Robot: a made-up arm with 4 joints. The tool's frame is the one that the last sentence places.
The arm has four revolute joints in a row. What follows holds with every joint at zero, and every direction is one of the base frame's. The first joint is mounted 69 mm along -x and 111.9 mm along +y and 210.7 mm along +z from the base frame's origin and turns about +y. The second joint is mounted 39.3 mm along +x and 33.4 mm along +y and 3.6 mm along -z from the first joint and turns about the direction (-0.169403, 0.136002, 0.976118). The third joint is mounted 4.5 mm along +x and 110 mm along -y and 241 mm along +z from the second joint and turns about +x. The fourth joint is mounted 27.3 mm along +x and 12.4 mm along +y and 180.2 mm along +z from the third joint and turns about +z. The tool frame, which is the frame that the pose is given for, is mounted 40.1 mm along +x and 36 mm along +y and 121.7 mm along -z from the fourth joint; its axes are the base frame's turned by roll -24.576, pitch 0.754 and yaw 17.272 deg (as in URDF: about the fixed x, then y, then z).
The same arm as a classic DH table. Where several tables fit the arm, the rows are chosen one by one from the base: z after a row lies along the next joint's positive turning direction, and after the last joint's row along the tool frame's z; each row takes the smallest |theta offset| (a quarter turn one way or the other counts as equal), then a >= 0, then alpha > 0; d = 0 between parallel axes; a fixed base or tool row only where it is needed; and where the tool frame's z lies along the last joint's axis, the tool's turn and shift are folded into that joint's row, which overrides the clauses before.
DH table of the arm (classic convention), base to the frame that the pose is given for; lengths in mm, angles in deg. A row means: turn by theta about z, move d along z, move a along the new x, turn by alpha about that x. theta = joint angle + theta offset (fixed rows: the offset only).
base (fixed): theta_offset 0, d 210.7, a -69, alpha -90
joint 1: theta_offset -9.85, d 146.7, a 38.1, alpha 82.18
joint 2: theta_offset -88.65, d 216.4, a 142.2, alpha -99.75
joint 3: theta_offset 7.93, d 70.2, a -12.4, alpha 90
joint 4: theta_offset -74.38, d 6.3, a -48.3, alpha 24.59
tool (fixed): theta_offset -178.19, d 57.4, a 0, alpha 0

